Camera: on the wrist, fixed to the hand. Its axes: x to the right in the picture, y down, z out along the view.
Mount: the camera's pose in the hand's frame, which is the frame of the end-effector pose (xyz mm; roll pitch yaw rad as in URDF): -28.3 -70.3 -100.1 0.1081 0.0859 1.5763
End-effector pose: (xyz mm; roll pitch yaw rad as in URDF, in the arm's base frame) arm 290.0 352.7 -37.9 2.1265 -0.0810 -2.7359
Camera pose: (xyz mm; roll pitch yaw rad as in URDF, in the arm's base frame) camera 363.6 251.4 -47.1 -2.8461 -1.0936 1.8067
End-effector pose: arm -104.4 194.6 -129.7 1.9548 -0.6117 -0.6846
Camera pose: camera -34.7 291.5 -168.6 -1.8571 -0.8937 2.9449
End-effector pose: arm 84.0 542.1 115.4 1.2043 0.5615 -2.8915
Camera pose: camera 176.5 495.3 44.6 1.0674 -0.8698 -2.1468
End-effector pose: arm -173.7 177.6 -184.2 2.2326 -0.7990 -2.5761
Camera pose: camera -87.9 87.4 -200.3 -1.9487 -0.6199 1.2985
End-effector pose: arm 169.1 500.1 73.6 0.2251 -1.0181 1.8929
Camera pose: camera 187.1 592.1 -9.9 -0.9150 -0.0682 -2.6979
